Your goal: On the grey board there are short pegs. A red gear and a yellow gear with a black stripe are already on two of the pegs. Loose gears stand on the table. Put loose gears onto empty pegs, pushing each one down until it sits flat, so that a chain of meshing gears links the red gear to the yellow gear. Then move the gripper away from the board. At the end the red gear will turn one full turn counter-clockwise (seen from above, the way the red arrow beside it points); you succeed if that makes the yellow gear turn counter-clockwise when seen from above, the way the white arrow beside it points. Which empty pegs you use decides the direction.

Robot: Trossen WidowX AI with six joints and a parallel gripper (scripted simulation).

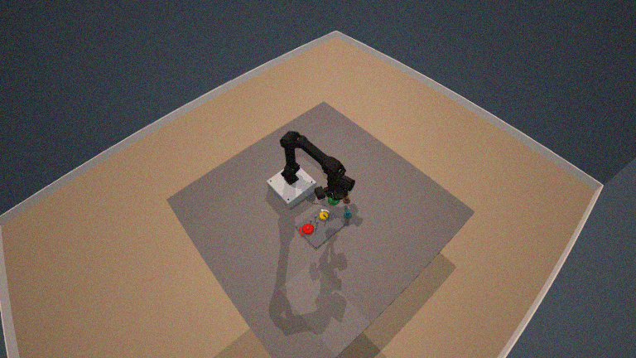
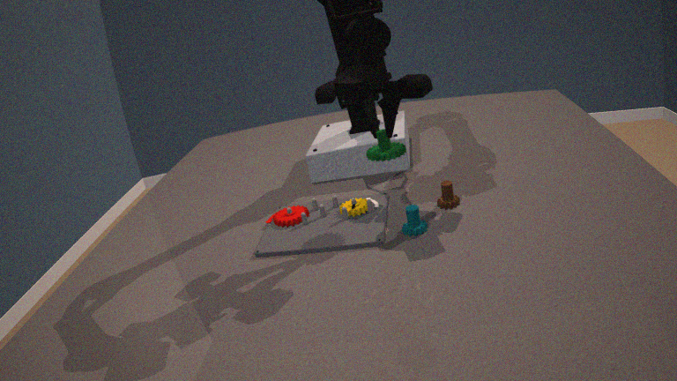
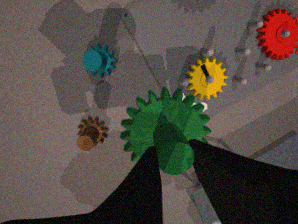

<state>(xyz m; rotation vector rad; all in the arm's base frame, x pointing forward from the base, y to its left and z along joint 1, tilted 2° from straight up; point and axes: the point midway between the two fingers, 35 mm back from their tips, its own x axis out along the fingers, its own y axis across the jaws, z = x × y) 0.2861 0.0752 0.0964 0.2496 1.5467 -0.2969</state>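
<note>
Now: gripper tip 120 mm to the left of the grey board, 120 mm above it and 30 mm short of it. Round my gripper tip: yellow gear (110 mm below, 70 mm to the right); white arrow (120 mm below, 40 mm to the right, 20 mm behind); green gear (10 mm below).
</note>
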